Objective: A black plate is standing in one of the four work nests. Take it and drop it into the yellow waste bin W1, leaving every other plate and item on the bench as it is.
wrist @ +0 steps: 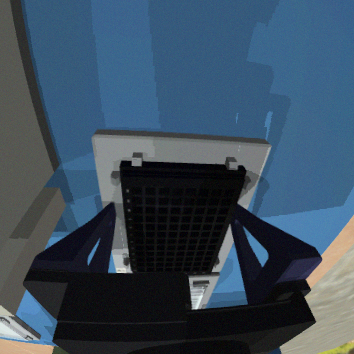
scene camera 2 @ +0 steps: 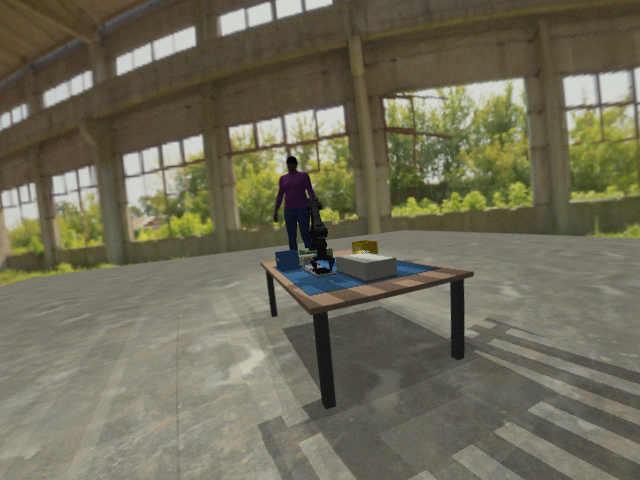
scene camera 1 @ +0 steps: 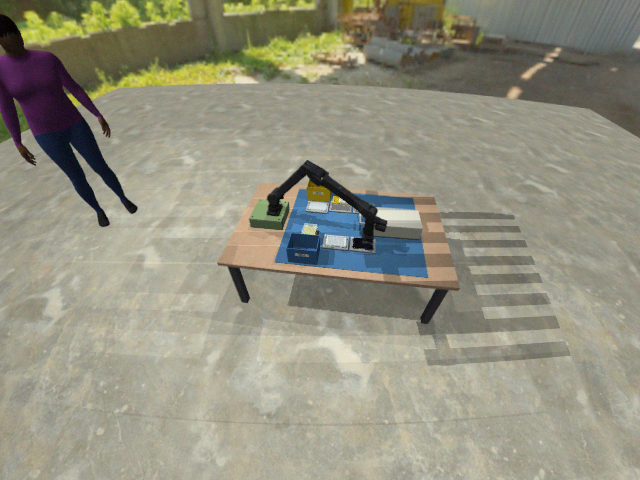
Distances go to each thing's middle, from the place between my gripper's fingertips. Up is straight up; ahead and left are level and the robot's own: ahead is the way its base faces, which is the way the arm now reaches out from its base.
Labels:
Now: hand 20 mm past the black plate [wrist: 176,214] and 10 mm below it. From my hand the other things lie so: pale box [scene camera 1: 401,223] (200 mm to the left, 140 mm ahead, 40 mm above).

